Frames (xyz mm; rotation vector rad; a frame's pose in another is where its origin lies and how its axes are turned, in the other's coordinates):
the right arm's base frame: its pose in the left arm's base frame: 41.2 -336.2 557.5 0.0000 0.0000 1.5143
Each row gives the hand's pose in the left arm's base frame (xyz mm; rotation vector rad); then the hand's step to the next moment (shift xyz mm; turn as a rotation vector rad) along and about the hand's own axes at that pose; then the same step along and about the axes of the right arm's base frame.
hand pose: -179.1 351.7 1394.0 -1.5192 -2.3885 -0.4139
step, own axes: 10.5 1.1 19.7 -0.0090 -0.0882 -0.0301
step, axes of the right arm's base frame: 16.4 5.8 -14.0 -0.0589 0.0709 0.0163
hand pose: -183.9 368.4 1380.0 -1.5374 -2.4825 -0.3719
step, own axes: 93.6 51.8 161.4 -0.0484 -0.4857 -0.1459
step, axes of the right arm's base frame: 151.9 9.0 -119.8 -0.3174 0.3920 0.0715
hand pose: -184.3 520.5 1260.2 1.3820 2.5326 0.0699
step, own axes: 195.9 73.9 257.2 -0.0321 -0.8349 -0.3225
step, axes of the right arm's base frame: 184.2 -12.1 -275.5 -0.4999 0.7205 0.1820
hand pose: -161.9 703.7 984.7 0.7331 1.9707 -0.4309
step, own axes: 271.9 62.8 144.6 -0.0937 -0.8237 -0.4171
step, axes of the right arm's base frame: 52.9 -35.1 -307.8 -0.4588 0.7559 0.2816
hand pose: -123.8 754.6 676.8 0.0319 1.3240 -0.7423
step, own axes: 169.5 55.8 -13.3 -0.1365 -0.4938 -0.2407
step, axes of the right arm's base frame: -29.5 -27.4 -174.3 -0.2411 0.4513 0.2422
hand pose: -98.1 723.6 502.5 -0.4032 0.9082 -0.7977
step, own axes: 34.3 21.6 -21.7 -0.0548 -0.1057 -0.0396
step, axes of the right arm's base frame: -11.4 -4.8 -44.3 -0.0324 0.0972 0.0725
